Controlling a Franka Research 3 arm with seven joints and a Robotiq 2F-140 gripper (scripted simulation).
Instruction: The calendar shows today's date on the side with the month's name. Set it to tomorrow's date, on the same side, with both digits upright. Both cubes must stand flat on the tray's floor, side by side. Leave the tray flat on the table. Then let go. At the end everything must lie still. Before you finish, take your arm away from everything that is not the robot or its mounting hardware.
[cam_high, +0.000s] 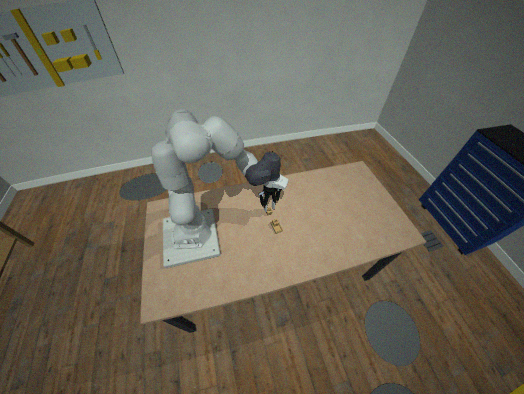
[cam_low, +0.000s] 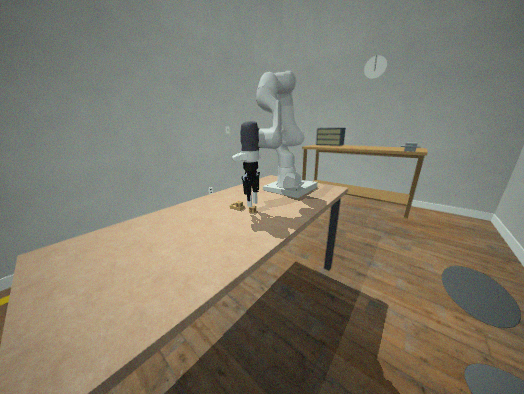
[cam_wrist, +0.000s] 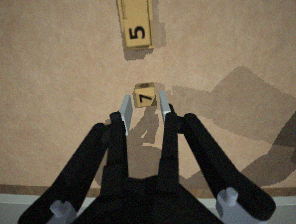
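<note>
The wooden digit cube lies 60 mm below my hand. Round my hand: wooden tray (110 mm to the right, 60 mm below, 20 mm ahead).
</note>
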